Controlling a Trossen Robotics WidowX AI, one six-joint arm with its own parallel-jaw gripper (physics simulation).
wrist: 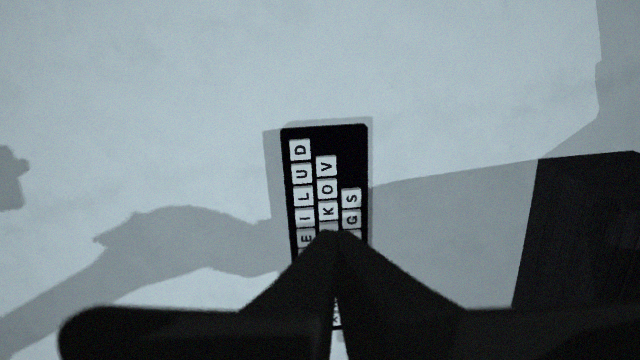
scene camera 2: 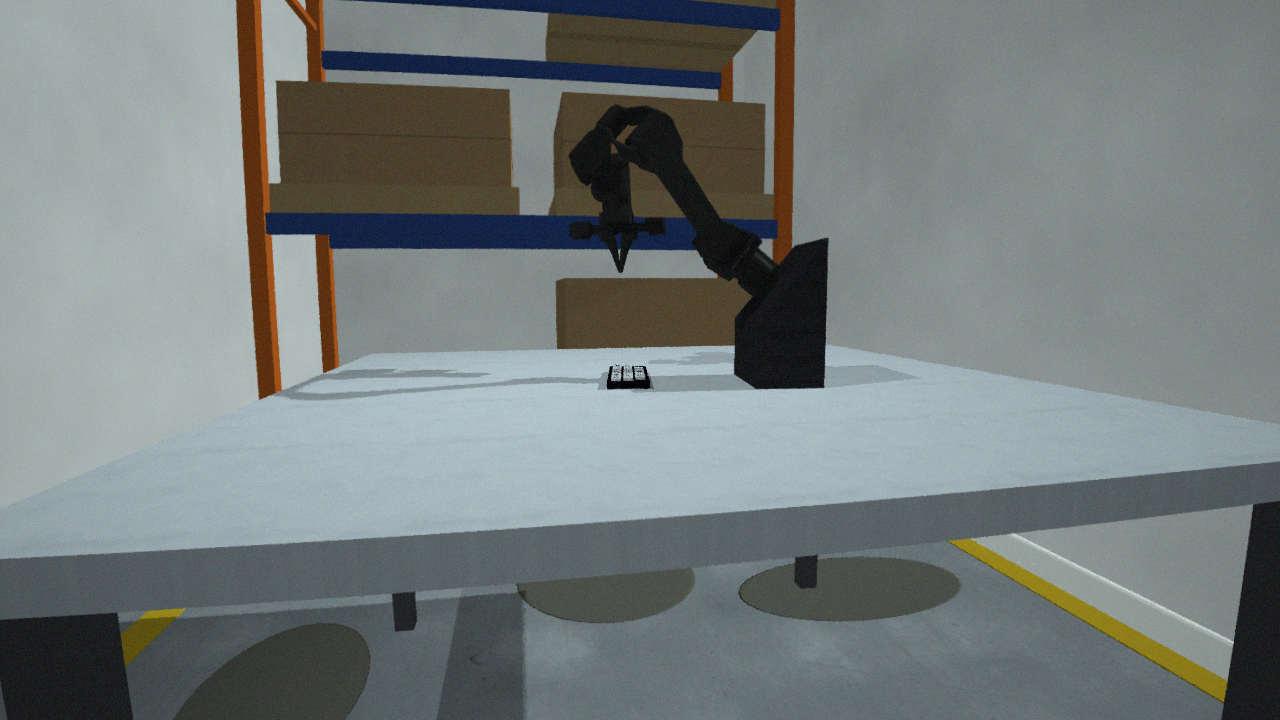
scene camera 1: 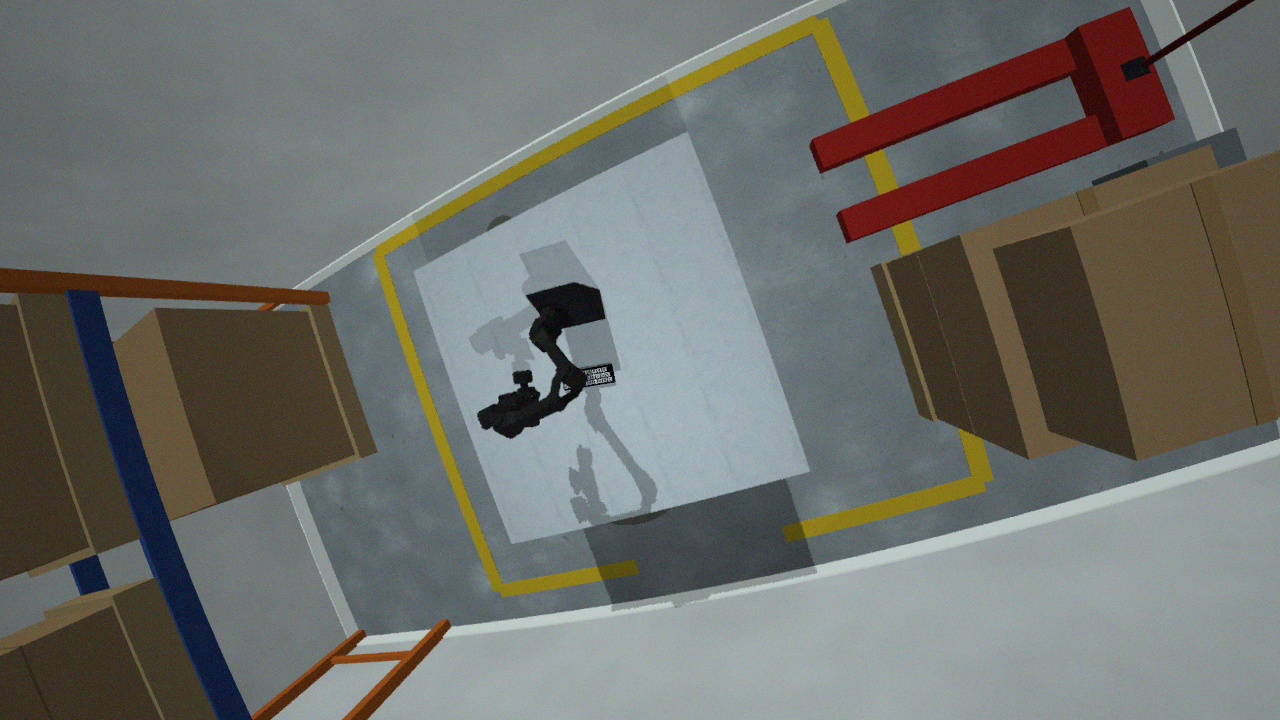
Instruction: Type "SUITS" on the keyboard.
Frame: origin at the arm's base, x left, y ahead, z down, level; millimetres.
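Seen in the pictures: gripper, between the fingertips: [wrist: 333, 243] [scene camera 2: 620, 272] [scene camera 1: 538, 393]; arm's base, origin of its link: [scene camera 2: 769, 282] [scene camera 1: 550, 310].
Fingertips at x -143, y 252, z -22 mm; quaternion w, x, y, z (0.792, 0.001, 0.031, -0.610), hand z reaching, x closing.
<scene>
Pixels of each thing's top centre, then the offset from my fingertips to it. Level surfaces: height alone.
- small black keyboard, centre of its top: [wrist: 329, 247] [scene camera 2: 628, 370] [scene camera 1: 586, 377] dz +180, dx +115, dy +8 mm
- S key, centre of its top: [wrist: 351, 199] dz +180, dx +73, dy -20 mm
- U key, centre of its top: [wrist: 301, 174] dz +180, dx +41, dy +15 mm
- I key, centre of its top: [wrist: 304, 218] dz +180, dx +81, dy +23 mm
- white table, height of its surface: dz +197 mm
A small black keyboard [scene camera 1: 599, 374] [scene camera 2: 628, 377] [wrist: 356, 150] with white letter keys lies flat on the table. In the wrist view the S key [wrist: 351, 198], the U key [wrist: 301, 173] and the I key [wrist: 304, 218] show. The T key is hidden behind the fingers; the K, G and E keys show near the fingertips. My gripper [scene camera 2: 620, 270] [wrist: 333, 243] is shut and empty. It points down and hangs well above the keyboard, apart from it. In the wrist view the fingers cover the keyboard's lower part.
The white table [scene camera 1: 707, 376] [scene camera 2: 680, 456] carries the arm's black base [scene camera 1: 572, 302] [scene camera 2: 787, 326] [wrist: 580, 225], beside the keyboard. Arm shadows fall across the table. A shelf rack [scene camera 1: 116, 420] [scene camera 2: 257, 205] with cardboard boxes, a red pallet jack [scene camera 1: 975, 174] and stacked boxes [scene camera 1: 1136, 322] stand around the table.
</scene>
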